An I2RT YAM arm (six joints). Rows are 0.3 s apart.
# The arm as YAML. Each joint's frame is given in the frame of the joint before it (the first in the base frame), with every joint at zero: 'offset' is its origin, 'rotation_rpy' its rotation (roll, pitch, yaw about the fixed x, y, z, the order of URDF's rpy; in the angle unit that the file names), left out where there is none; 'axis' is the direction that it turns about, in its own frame. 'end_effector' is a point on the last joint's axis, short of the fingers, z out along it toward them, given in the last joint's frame.
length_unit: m
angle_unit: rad
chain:
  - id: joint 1
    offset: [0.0, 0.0, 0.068]
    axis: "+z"
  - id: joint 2
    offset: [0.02, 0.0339, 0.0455]
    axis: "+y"
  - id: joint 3
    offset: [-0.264, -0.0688, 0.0]
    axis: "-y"
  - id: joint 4
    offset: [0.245, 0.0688, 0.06]
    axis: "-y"
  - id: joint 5
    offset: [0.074, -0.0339, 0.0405]
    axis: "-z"
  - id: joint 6
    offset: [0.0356, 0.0, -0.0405]
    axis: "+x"
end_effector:
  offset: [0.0, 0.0, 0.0]
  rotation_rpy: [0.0, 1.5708, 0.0]
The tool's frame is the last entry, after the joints.
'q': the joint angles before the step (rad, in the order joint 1, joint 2, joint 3, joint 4, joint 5, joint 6). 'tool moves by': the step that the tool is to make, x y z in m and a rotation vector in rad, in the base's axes. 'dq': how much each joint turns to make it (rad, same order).
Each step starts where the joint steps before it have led.
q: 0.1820 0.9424 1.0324 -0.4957 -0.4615 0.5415
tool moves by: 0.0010 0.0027 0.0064 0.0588 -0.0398 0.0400
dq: 0.0042 -0.0017 -0.0031 0.0693 -0.0517 0.0385
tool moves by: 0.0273 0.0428 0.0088 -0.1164 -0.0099 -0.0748
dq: 0.1938 0.1583 0.1214 0.0077 0.2915 -0.0162
